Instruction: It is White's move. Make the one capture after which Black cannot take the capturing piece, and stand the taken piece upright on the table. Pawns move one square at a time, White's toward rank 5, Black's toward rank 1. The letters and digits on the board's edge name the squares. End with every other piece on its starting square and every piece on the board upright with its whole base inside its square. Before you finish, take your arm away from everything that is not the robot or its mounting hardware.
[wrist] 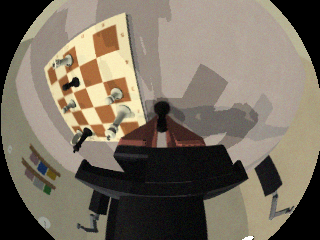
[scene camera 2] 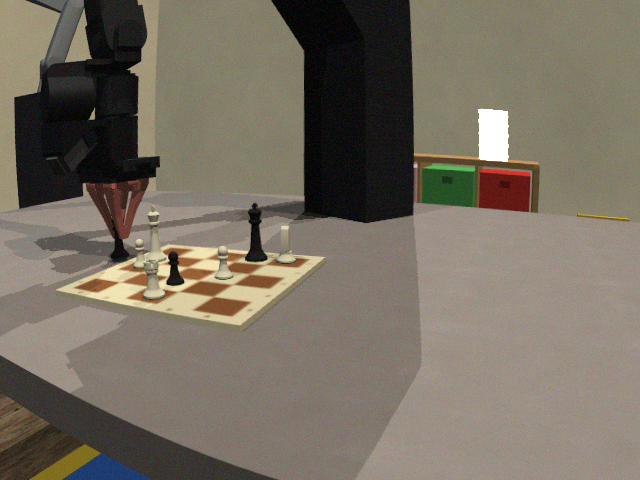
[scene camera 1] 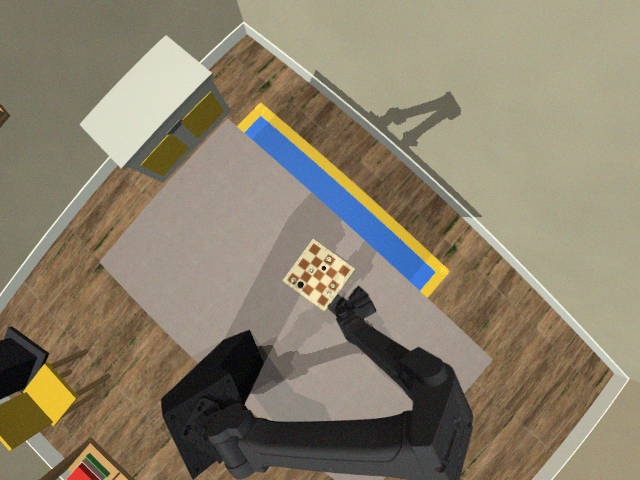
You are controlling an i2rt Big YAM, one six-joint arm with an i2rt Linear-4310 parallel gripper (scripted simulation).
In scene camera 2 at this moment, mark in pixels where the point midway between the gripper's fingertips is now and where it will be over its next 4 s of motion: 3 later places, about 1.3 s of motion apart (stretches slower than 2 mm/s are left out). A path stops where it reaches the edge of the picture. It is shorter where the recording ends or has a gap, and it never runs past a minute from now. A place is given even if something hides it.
My gripper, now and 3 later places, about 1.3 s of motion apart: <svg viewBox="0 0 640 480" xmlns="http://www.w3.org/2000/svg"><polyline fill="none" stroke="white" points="120,238 115,196 161,181 220,191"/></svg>
